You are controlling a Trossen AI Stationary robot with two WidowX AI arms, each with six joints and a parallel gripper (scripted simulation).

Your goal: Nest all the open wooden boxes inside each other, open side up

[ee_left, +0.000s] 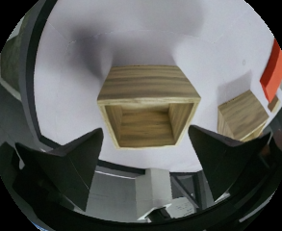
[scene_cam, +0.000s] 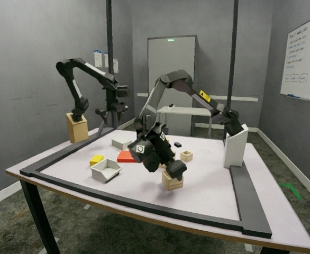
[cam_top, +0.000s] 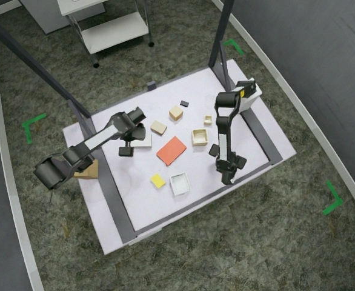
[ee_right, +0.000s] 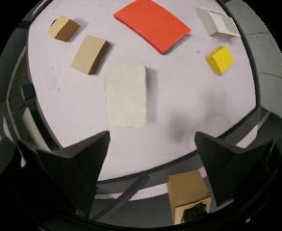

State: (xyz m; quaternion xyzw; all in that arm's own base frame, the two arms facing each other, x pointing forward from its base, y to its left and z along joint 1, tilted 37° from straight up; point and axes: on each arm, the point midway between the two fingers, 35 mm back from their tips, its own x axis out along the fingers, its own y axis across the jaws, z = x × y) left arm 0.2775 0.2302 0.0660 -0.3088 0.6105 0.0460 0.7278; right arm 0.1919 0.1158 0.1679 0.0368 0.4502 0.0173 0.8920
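Right now my left hand is 6 cm above the mid-sized wooden box. The rest, counted from my left hand: biggest wooden box: 16 cm behind, 7 cm to the right, 6 cm below; then white tray: 28 cm to the right, 5 cm below, 3 cm ahead; then small wooden box: 23 cm behind, 6 cm below, 3 cm to the left.
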